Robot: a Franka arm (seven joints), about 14 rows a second.
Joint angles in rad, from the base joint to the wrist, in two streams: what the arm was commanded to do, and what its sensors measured. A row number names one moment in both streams.
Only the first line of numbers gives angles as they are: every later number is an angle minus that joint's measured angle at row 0.
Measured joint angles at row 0: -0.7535, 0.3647, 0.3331, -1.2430, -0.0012, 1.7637, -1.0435
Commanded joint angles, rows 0 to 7: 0.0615, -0.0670, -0.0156, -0.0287, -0.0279, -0.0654, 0.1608; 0.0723, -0.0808, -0.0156, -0.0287, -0.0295, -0.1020, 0.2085; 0.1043, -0.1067, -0.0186, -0.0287, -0.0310, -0.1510, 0.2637; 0.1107, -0.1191, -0.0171, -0.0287, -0.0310, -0.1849, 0.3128; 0.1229, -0.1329, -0.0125, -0.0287, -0.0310, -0.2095, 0.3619; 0.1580, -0.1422, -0.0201, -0.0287, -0.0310, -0.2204, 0.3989; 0.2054, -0.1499, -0.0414, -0.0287, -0.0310, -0.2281, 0.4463; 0.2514, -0.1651, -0.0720, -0.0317, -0.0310, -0.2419, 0.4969
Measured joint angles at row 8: 0.1681, -0.1218, -0.0177, -0.0033, -0.0180, -0.2197, 0.4101
